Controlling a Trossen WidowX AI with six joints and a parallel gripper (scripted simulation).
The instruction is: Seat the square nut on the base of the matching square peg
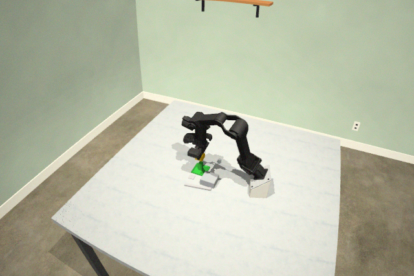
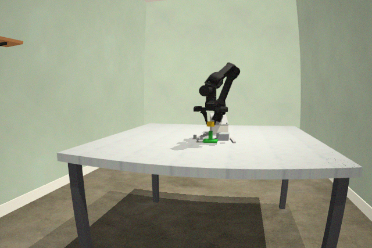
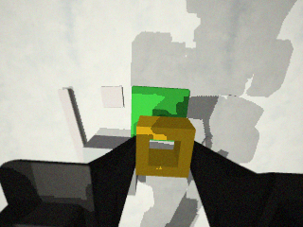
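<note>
My hand is 130 mm above the small white tile and 70 mm to the right of it. Round my hand: white strip: 130 mm below, 110 mm to the left, 80 mm behind; small grey cube: 120 mm to the right, 120 mm below, 40 mm behind; grey block: 110 mm below, 100 mm behind, 40 mm to the left.
</note>
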